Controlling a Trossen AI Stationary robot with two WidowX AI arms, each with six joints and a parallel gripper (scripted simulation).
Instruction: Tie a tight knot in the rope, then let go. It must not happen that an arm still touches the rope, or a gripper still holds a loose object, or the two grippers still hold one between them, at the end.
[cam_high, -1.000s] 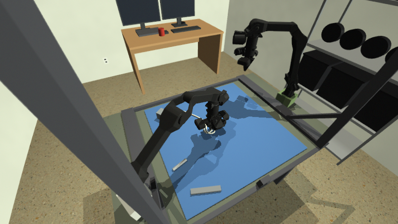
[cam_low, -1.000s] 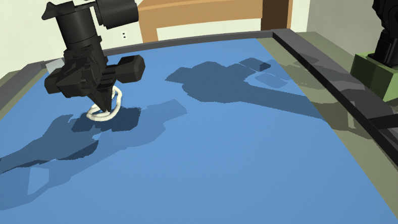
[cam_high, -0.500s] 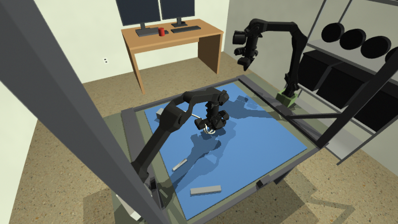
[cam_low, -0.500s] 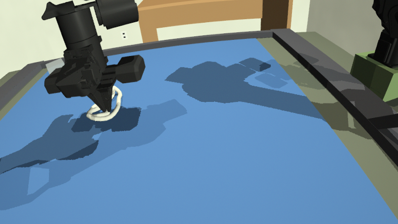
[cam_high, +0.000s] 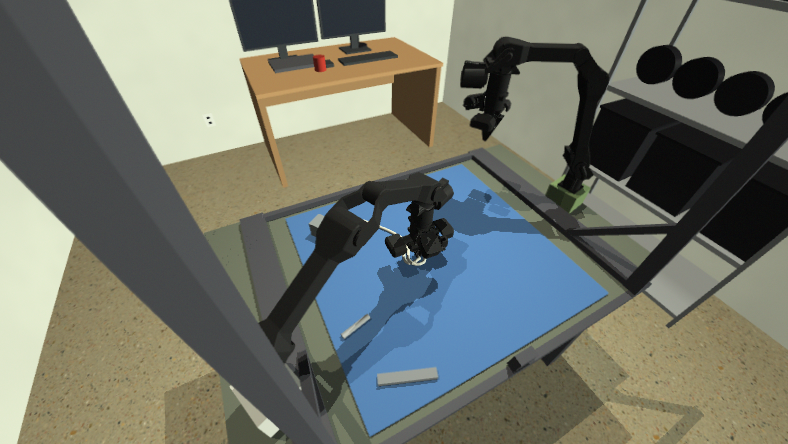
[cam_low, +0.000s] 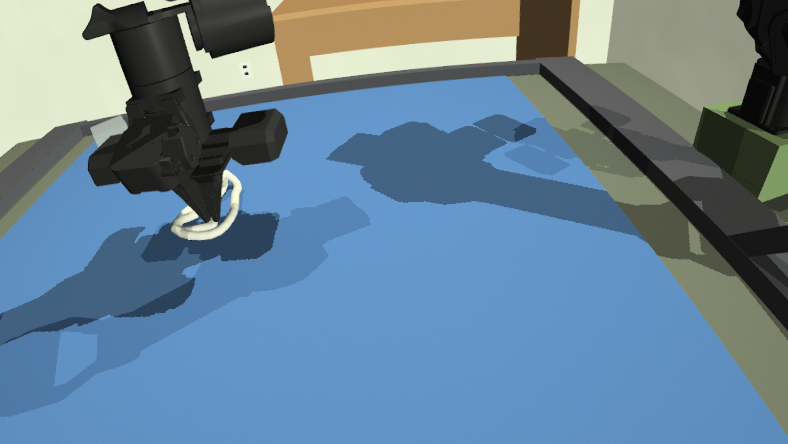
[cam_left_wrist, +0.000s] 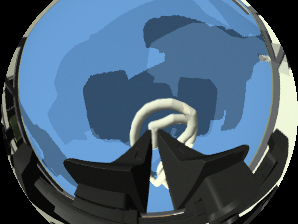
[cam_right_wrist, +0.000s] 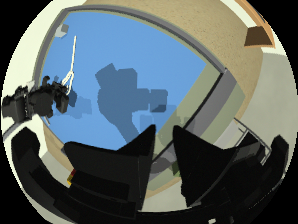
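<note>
My left hand is 50 mm to the left of the blue mat, 40 mm above it and 10 mm past it. Round my left hand: grey bar (240 mm to the left, 240 mm behind, 30 mm below); grey cube (250 mm ahead, 180 mm to the left, 10 mm below).
</note>
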